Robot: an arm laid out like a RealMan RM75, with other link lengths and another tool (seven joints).
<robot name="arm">
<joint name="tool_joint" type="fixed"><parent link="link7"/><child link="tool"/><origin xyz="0.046 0.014 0.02" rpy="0 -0.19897 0.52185"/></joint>
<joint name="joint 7" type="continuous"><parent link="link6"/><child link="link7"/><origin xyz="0 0 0.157"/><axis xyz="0 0 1"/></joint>
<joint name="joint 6" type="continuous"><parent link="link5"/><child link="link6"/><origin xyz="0 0 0"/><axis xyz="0 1 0"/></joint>
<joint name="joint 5" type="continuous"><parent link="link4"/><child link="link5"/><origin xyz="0 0 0.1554"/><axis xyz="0 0 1"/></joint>
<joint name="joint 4" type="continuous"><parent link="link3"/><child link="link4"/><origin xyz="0 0 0"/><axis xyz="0 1 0"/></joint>
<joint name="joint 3" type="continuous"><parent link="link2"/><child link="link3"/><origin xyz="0 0 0.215"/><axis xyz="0 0 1"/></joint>
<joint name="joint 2" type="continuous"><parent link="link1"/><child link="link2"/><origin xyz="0 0 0"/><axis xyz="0 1 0"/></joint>
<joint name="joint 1" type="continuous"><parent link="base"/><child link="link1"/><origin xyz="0 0 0.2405"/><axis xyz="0 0 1"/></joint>
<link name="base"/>
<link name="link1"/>
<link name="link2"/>
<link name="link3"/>
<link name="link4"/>
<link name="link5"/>
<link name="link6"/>
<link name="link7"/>
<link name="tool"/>
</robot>
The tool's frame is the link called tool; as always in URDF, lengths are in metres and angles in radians. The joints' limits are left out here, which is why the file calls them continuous.
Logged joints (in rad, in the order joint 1, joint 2, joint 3, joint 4, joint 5, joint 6, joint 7), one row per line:
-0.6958 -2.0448 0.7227 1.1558 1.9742 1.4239 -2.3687
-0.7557 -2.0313 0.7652 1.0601 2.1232 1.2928 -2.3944
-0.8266 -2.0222 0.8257 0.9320 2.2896 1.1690 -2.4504
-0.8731 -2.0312 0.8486 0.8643 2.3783 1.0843 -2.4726
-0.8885 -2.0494 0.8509 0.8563 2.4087 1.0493 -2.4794
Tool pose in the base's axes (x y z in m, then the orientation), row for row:
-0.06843 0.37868 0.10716 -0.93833 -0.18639 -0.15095 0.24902
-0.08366 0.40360 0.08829 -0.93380 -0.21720 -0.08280 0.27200
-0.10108 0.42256 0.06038 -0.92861 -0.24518 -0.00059 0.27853
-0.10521 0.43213 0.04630 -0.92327 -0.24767 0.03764 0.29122
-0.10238 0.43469 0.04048 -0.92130 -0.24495 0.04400 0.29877
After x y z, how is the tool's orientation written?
As a quaternion, x y z w.
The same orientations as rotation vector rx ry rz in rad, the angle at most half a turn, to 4 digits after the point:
-2.5561 -0.5077 -0.4112
-2.5139 -0.5847 -0.2229
-2.4917 -0.6579 -0.0016
-2.4616 -0.6603 0.1004
-2.4471 -0.6506 0.1169

